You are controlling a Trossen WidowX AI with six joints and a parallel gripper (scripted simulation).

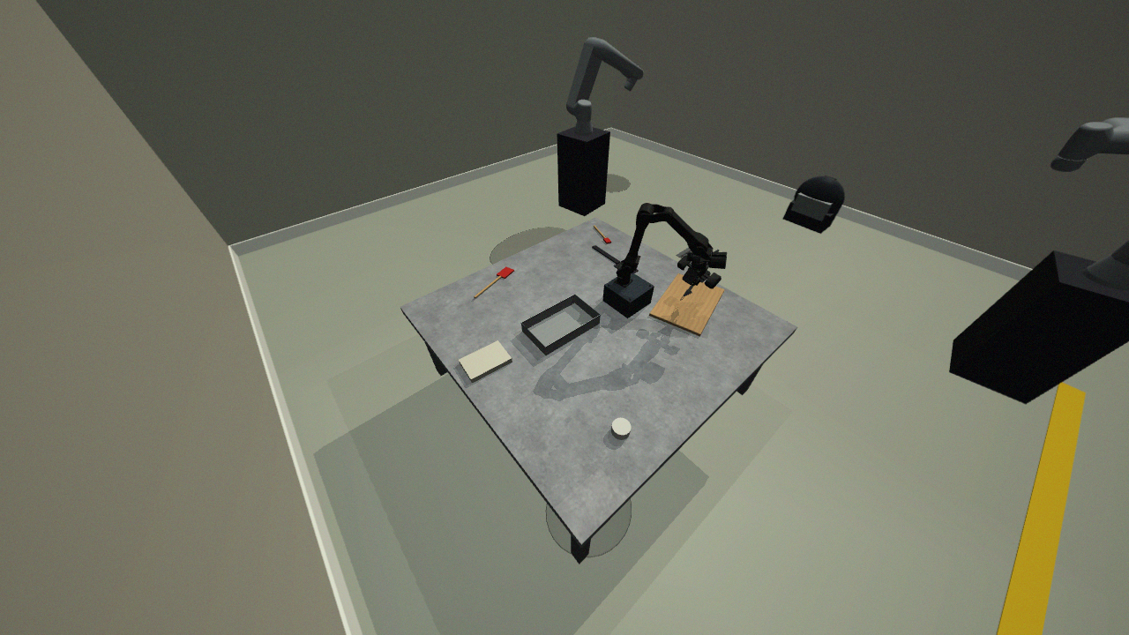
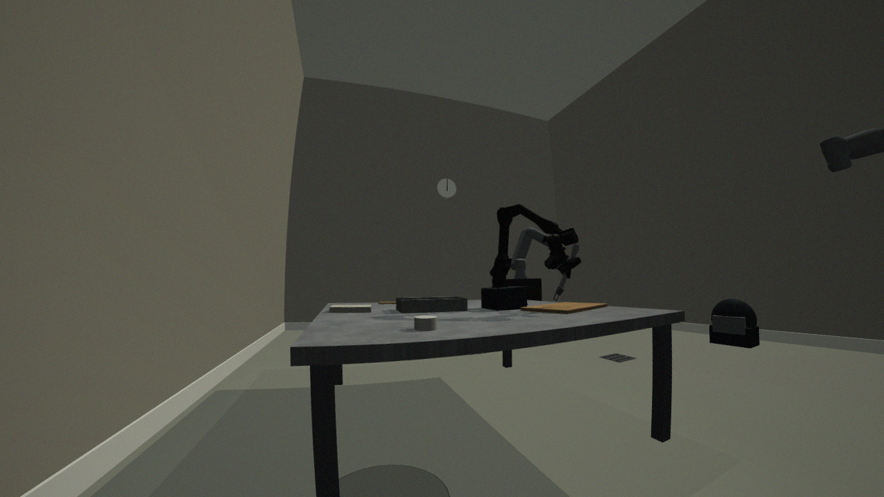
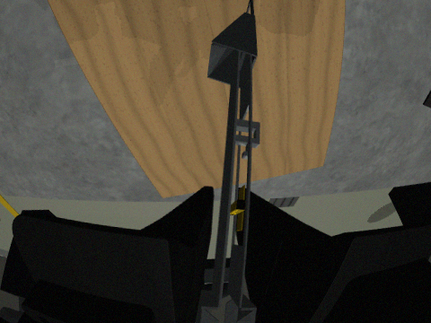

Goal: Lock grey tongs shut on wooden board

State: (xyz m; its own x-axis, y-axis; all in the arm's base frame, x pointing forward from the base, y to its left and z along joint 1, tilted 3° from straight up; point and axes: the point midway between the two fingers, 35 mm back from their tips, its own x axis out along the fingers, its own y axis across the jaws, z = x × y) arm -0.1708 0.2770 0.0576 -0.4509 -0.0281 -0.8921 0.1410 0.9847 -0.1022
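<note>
My gripper tip is 10 mm short of the yellow piece and 20 mm below it. Also, from my gripper tip: roasting tin 530 mm ahead, 370 mm to the right, 110 mm below; then wooden board 10 mm ahead, 10 mm to the right, 130 mm below; then dark bar 40 mm behind, 470 mm to the right, 140 mm below.
</note>
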